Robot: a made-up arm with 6 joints. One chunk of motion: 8 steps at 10 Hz.
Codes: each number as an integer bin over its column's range. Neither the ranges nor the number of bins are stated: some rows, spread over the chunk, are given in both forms.
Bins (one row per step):
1: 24 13 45 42 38 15
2: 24 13 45 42 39 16
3: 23 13 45 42 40 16
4: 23 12 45 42 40 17
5: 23 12 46 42 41 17
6: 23 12 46 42 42 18
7: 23 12 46 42 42 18
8: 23 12 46 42 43 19
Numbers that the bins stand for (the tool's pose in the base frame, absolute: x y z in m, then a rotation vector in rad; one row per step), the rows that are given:
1: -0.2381 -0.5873 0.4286 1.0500 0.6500 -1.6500
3: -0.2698 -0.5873 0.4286 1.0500 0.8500 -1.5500
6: -0.2698 -0.6190 0.4603 1.0500 1.0500 -1.3500
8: -0.2698 -0.6190 0.4603 1.0500 1.1500 -1.2500
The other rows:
2: -0.2381 -0.5873 0.4286 1.0500 0.7500 -1.5500
4: -0.2698 -0.6190 0.4286 1.0500 0.8500 -1.4500
5: -0.2698 -0.6190 0.4603 1.0500 0.9500 -1.4500
7: -0.2698 -0.6190 0.4603 1.0500 1.0500 -1.3500

